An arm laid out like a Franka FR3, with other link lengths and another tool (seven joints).
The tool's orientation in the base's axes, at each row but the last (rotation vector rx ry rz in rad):
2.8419, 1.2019, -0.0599
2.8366, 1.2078, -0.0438
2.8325, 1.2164, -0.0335
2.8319, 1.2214, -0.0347
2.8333, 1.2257, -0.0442
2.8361, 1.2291, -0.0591
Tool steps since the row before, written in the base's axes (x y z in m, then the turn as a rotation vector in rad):
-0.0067, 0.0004, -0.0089, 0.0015, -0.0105, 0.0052
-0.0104, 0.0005, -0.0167, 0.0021, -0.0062, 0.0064
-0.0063, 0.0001, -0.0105, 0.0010, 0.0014, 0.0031
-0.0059, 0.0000, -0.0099, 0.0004, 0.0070, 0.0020
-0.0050, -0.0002, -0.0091, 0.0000, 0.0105, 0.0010
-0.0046, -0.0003, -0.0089, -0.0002, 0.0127, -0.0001
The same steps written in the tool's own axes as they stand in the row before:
-0.0039, -0.0054, 0.0089, -0.0068, 0.0086, -0.0045
-0.0060, -0.0086, 0.0167, -0.0033, 0.0061, -0.0060
-0.0038, -0.0051, 0.0105, 0.0016, -0.0001, -0.0032
-0.0036, -0.0047, 0.0099, 0.0053, -0.0044, -0.0024
-0.0031, -0.0039, 0.0091, 0.0076, -0.0071, -0.0016
-0.0029, -0.0034, 0.0090, 0.0091, -0.0088, -0.0007

